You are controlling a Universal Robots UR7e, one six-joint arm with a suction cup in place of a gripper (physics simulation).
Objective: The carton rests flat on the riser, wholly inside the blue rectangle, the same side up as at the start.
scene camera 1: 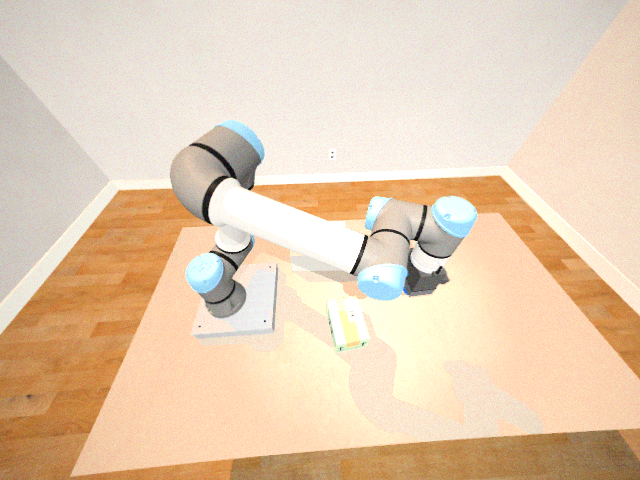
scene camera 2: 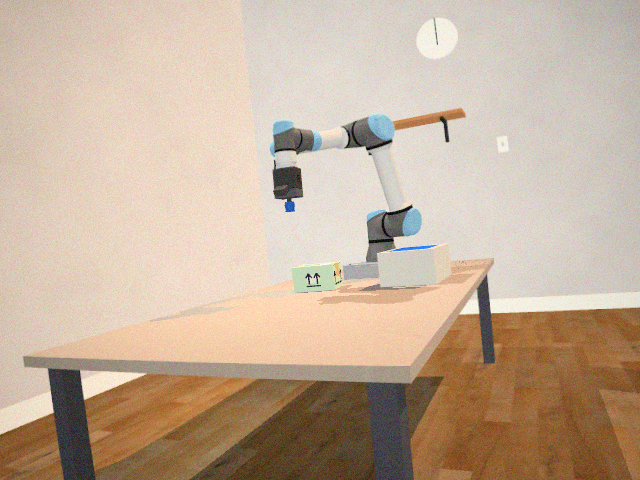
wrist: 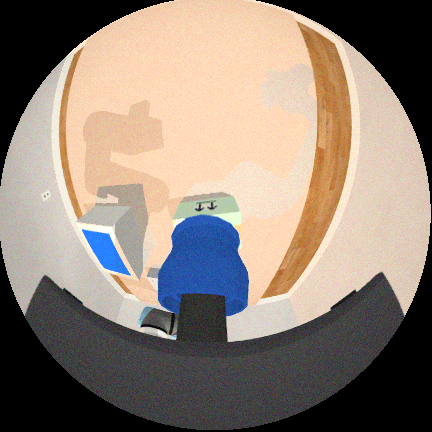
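Observation:
The carton is pale green and white with a yellow-orange band on top. It lies flat on the table beside the riser, its side arrows pointing up in scene camera 2. The riser is a white block; the arm partly covers it in scene camera 1. The filled blue rectangle is on its top, with nothing on it. My suction gripper is open, its blue cup high above the table, touching nothing. The cup hides much of the carton in the wrist view.
The arm's grey base plate stands on the table near the carton and riser. In scene camera 1 the white arm link passes in front of the riser. Arm shadows fall on the table.

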